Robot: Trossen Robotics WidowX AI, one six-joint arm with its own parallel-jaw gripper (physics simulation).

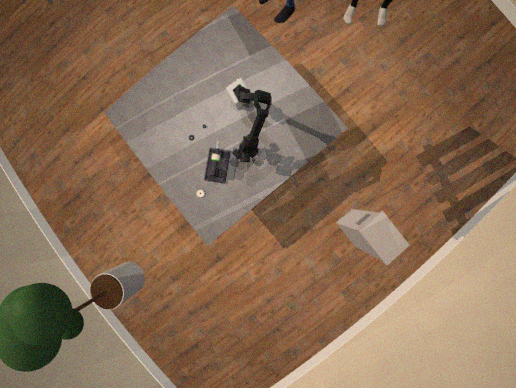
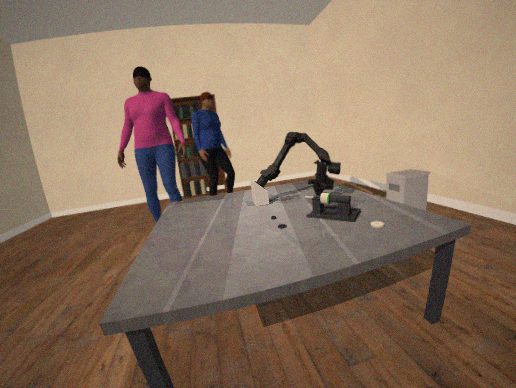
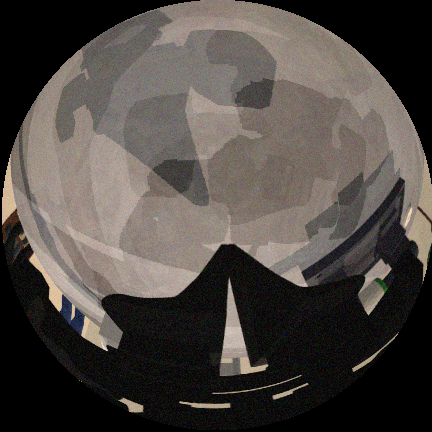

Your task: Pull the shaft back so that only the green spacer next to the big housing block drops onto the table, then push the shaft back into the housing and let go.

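Places are measured from the arm's base along level axes (x ahead, y left, z up), in centimetres.
Pixels of known places: gripper, fingertip midpoint: (image 3: 226, 249); arm's base, link origin: (image 1: 239, 91) (image 2: 259, 185).
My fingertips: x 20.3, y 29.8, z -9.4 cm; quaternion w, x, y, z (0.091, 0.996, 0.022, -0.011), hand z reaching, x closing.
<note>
Ahead of a thing's pixels: the offset from my fingertips to its top centre. "spot": to the spot under its first point. Level surfaces: height alone.
The dark fixture (image 1: 208, 176) (image 2: 332, 216) (image 3: 325, 267) stands on the table {dz -2.2 cm} (image 1: 160, 120) (image 2: 200, 265). Its big housing block (image 1: 219, 169) (image 2: 341, 199) is at one end. The green spacer {dx +21.2, dy -5.0, dz +8.3 cm} (image 1: 215, 160) (image 2: 328, 197) (image 3: 381, 284) shows as a thin band against the housing side, beside a wider cream spacer {dx +19.4, dy -6.6, dz +8.4 cm} (image 1: 215, 156) (image 2: 324, 198) (image 3: 370, 296). The light shaft {spot: dx +13.3, dy -12.3, dz +6.3 cm} (image 1: 217, 144) (image 2: 309, 197) sticks out past the end support; its part inside the spacers is hidden. My gripper (image 1: 237, 91) (image 2: 258, 185) (image 3: 226, 249) is shut and empty, low near the white block, well away from the shaft.
A white block (image 1: 232, 91) (image 2: 259, 195) stands beside the gripper. Two small dark rings {dx +24.5, dy -31.7, dz -1.7 cm} (image 1: 191, 137) {dx +12.2, dy -31.8, dz -1.2 cm} (image 1: 204, 126) (image 2: 282, 226) (image 2: 273, 217) and a cream disc {dx +44.7, dy +3.7, dz -1.4 cm} (image 1: 200, 193) (image 2: 377, 224) lie on the table on different sides of the fixture. Two people stand beyond the table.
</note>
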